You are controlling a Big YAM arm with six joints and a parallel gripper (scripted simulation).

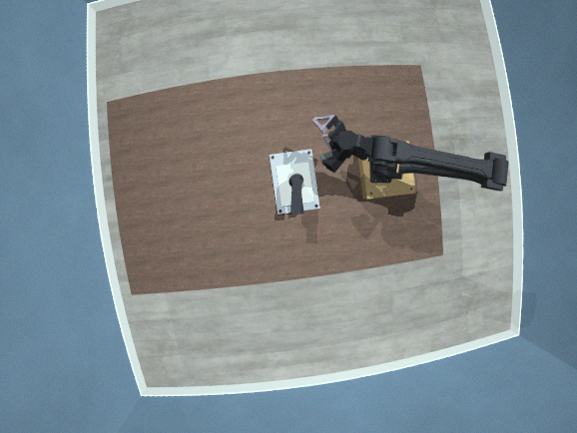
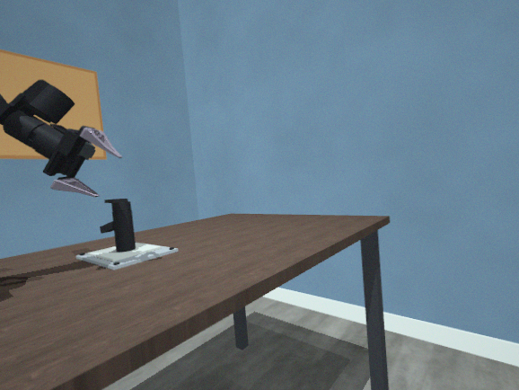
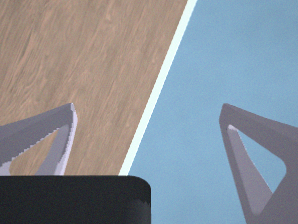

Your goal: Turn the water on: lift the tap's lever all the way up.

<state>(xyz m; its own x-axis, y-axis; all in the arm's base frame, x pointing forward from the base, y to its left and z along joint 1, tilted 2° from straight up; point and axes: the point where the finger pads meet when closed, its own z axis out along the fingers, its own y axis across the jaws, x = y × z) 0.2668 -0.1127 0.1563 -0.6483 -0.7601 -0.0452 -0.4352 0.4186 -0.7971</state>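
The lever is 8 cm ahead of my hand, 23 cm to the left of it and 6 cm below it. Round my hand: dark tap: 8 cm ahead, 20 cm to the left, 12 cm below.
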